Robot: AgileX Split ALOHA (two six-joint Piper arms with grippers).
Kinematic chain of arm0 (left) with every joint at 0, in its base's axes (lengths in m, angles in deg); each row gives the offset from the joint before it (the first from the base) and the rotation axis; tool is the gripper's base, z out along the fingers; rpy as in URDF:
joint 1: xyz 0 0 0.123 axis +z
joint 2: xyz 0 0 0 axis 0.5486 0.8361 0
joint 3: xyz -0.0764 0.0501 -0.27 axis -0.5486 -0.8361 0
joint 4: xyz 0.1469 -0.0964 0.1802 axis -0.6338 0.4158 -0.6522
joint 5: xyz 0 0 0 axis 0.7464 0.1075 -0.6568
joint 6: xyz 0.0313 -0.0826 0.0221 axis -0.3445 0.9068 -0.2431
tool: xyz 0 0 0 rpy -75.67 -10.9 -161.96
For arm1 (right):
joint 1: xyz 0 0 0.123 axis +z
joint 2: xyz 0 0 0 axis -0.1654 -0.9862 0
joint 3: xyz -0.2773 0.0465 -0.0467 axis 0.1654 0.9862 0
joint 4: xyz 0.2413 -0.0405 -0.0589 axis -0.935 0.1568 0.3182
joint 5: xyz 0 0 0 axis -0.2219 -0.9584 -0.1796
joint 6: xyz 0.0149 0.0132 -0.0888 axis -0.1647 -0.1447 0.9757
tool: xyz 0 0 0 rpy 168.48 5.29 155.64
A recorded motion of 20 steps. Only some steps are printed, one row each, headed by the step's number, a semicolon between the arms.
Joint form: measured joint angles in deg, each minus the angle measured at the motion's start. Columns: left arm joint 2, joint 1, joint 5, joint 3, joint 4, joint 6; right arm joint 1, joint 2, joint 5, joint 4, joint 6, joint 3.
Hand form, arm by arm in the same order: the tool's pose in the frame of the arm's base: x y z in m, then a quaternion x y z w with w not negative. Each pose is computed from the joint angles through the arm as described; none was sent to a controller.
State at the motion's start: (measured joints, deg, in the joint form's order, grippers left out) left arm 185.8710 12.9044 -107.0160 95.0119 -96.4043 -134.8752; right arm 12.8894 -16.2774 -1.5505 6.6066 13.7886 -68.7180
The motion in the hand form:
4: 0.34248 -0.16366 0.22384 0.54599 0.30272 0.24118 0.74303; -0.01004 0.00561 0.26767 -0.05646 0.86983 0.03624 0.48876
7: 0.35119 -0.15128 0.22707 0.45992 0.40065 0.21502 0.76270; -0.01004 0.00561 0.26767 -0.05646 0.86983 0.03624 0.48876
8: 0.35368 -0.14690 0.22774 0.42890 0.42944 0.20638 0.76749; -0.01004 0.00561 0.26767 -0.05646 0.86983 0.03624 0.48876
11: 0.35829 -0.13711 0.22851 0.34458 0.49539 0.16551 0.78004; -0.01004 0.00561 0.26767 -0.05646 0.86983 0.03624 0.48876
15: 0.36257 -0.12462 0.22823 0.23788 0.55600 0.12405 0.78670; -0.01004 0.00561 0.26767 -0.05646 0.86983 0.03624 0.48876
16: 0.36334 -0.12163 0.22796 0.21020 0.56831 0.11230 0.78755; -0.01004 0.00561 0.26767 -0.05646 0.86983 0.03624 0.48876
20: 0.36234 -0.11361 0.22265 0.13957 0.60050 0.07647 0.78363; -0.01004 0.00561 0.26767 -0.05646 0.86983 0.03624 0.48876
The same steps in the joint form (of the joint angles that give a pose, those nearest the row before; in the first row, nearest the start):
4: 0.00 0.00 0.00 0.00 12.08 12.95; 0.00 0.00 0.00 0.00 0.00 0.00
7: 0.00 0.00 0.00 0.00 22.77 20.53; 0.00 0.00 0.00 0.00 0.00 0.00
8: 0.00 0.00 0.00 0.00 26.27 22.92; 0.00 0.00 0.00 0.00 0.00 0.00
11: 0.00 0.00 0.00 0.00 33.75 31.19; 0.00 0.00 0.00 0.00 0.00 0.00
15: 0.00 0.00 0.00 0.00 42.86 39.81; 0.00 0.00 0.00 0.00 0.00 0.00
16: 0.00 0.00 0.00 0.00 45.00 42.11; 0.00 0.00 0.00 0.00 0.00 0.00
20: 0.00 0.00 0.00 -0.96 50.04 48.80; 0.00 0.00 0.00 0.00 0.00 0.00

